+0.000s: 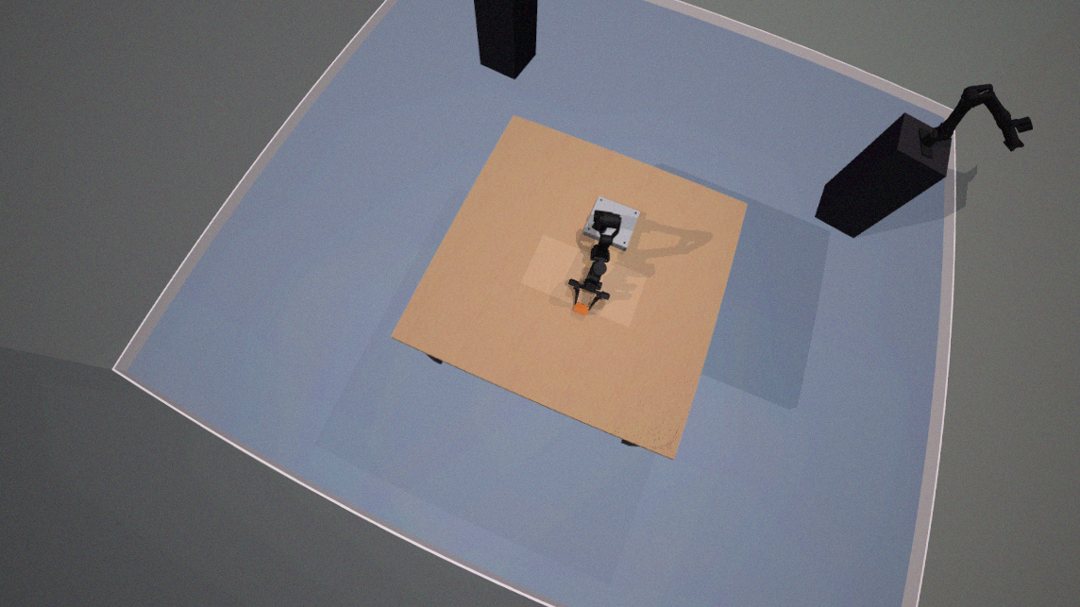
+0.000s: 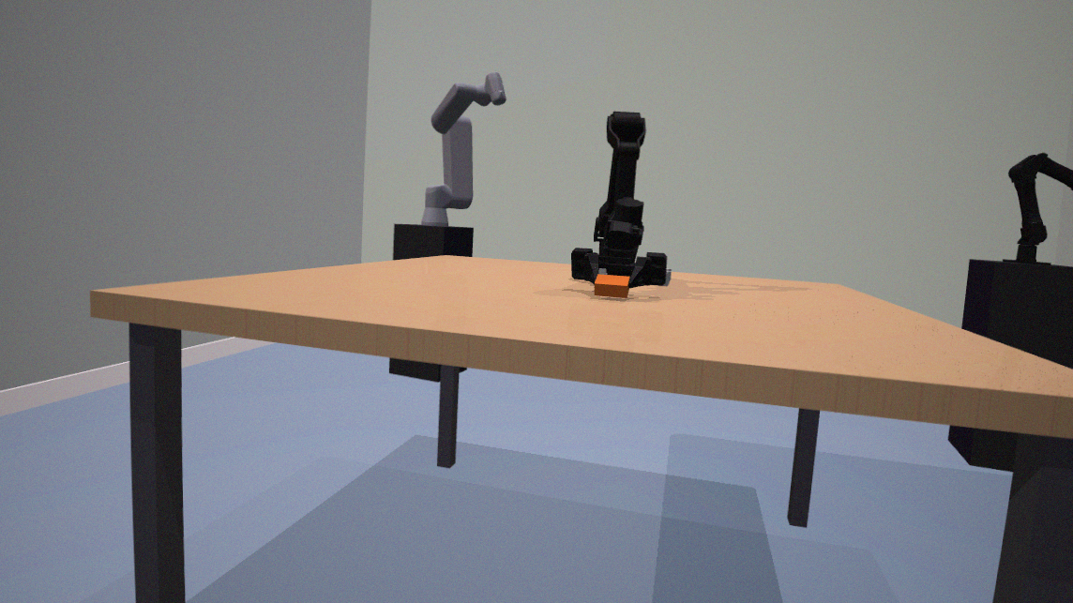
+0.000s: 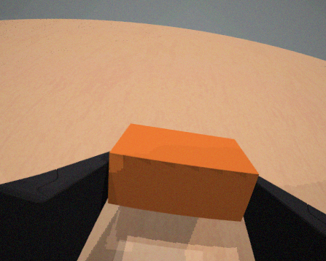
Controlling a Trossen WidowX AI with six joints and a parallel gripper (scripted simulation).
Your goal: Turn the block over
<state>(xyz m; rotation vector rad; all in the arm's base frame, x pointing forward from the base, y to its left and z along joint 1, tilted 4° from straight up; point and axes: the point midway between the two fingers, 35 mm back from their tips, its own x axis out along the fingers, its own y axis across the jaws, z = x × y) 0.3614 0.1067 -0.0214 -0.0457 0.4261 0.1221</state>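
The block is 10 mm below my gripper tip.
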